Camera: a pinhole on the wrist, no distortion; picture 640 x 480 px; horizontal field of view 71.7 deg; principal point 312.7 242.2 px. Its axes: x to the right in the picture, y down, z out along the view. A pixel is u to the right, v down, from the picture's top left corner.
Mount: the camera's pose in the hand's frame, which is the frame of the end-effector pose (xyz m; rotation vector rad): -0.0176 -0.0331 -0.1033 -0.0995 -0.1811 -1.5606
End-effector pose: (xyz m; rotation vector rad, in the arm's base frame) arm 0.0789 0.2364 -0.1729 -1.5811 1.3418 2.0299
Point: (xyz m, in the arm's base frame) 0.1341 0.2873 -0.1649
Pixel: 513 145
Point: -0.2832 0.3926 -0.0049
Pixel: 146 231
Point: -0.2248 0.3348 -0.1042
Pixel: 153 313
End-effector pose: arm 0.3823 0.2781 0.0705 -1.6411 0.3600 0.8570
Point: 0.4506 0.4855 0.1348
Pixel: 599 380
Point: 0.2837 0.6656 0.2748
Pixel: 538 160
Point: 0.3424 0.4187 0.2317
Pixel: 575 85
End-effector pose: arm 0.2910 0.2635 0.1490 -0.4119 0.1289 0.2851
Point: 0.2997 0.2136 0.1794
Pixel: 500 300
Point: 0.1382 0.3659 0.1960
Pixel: 63 28
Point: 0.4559 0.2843 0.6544
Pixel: 552 339
